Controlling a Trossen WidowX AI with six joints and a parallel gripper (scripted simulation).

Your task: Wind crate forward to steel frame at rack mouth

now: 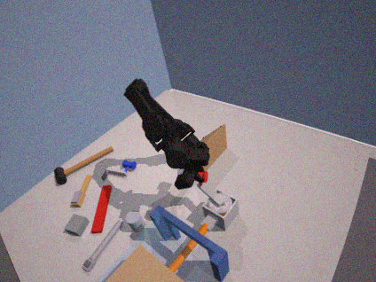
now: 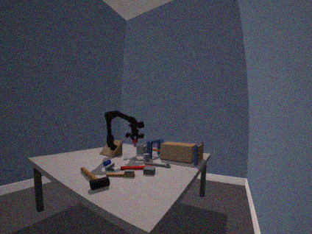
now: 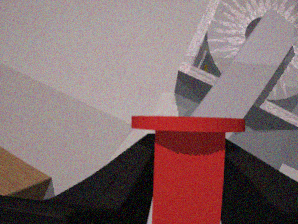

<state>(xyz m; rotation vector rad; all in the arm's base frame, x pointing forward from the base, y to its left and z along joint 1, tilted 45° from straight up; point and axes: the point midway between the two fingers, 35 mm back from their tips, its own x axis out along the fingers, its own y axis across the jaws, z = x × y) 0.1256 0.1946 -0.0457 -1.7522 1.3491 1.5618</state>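
The winch handle is 1 cm ahead of my gripper tip, 2 cm to the left of it and 3 cm below it. Also, from my gripper tip: red knob (1 cm ahead, 1 cm to the right); grey winch (8 cm to the left, 10 cm below); blue steel frame (18 cm ahead, 11 cm to the left, 3 cm below).
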